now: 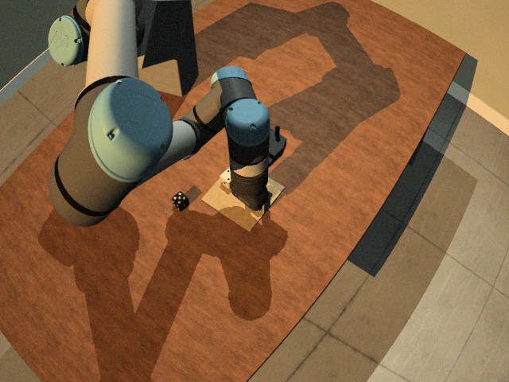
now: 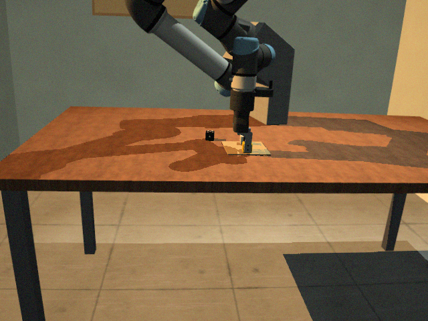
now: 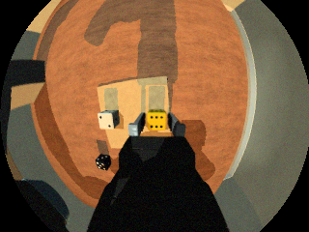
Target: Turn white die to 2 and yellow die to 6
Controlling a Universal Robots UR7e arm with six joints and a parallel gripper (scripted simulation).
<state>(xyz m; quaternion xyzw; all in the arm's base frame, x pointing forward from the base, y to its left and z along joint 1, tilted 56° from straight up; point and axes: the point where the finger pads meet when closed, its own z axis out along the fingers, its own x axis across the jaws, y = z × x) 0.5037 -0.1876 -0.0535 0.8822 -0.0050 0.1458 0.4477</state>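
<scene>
The yellow die is 10 mm below my hand. The rest, counted from my hand: white die (90 mm behind, 10 mm to the left, 10 mm below); tan mat (40 mm behind, 10 mm to the left, 30 mm below); black die (150 mm behind, 100 mm to the right, 10 mm below).
</scene>
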